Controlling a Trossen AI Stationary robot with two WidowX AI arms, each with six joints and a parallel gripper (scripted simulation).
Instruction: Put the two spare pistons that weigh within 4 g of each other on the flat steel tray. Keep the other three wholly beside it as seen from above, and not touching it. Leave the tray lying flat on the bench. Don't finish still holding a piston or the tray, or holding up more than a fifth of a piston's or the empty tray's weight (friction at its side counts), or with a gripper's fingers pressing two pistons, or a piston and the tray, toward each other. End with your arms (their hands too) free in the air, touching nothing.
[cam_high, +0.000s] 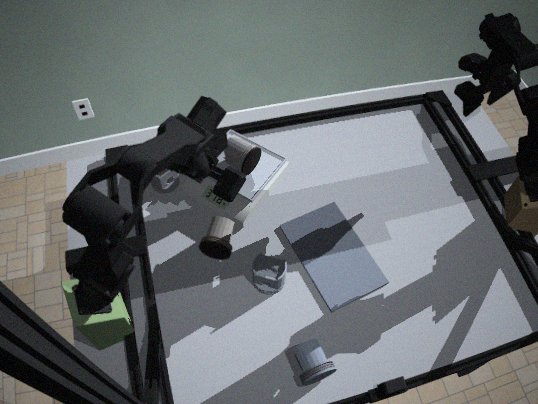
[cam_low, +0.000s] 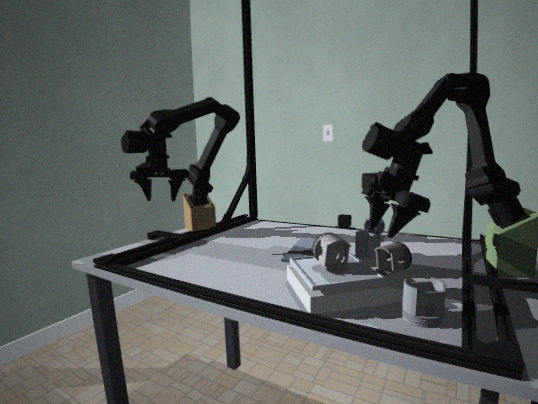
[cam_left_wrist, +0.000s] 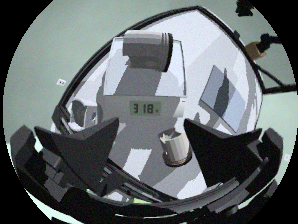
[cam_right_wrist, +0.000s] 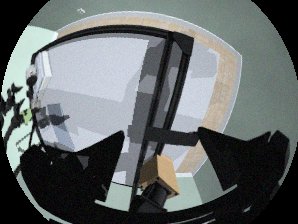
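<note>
Right now the white scale is 90 mm ahead of my left hand, 90 mm to the right of it and 110 mm below it. Round my left hand: flat steel tray 170 mm behind, 240 mm to the right, 150 mm below.
</note>
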